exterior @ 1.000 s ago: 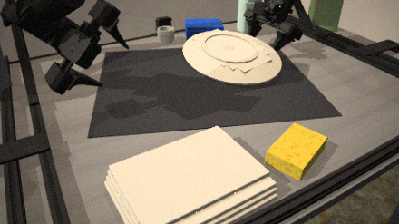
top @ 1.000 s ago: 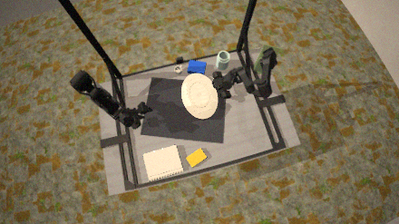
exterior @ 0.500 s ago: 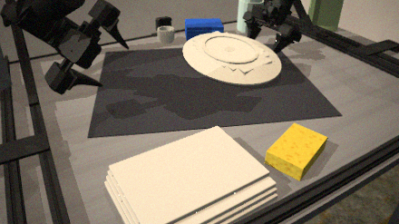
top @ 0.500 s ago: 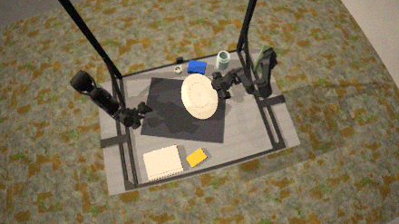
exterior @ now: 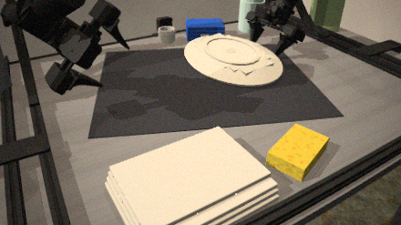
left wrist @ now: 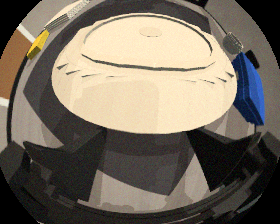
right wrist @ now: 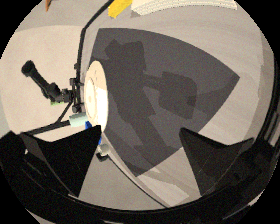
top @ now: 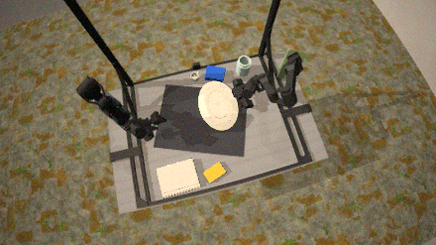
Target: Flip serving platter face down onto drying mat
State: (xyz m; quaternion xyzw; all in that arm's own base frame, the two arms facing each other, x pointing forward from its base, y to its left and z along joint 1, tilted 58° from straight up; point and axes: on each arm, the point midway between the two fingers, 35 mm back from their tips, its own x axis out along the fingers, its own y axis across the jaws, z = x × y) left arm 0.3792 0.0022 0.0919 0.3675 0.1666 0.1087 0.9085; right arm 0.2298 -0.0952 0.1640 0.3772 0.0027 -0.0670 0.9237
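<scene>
The cream oval serving platter lies 130 mm to the right of my left hand, 10 mm below it and 10 mm ahead of it. Round my left hand: pale green jar: 180 mm behind, 90 mm to the left, 20 mm above; blue box: 190 mm behind, 100 mm to the right, 10 mm below; dark drying mat: 240 mm to the right, 60 mm ahead, 40 mm below.
</scene>
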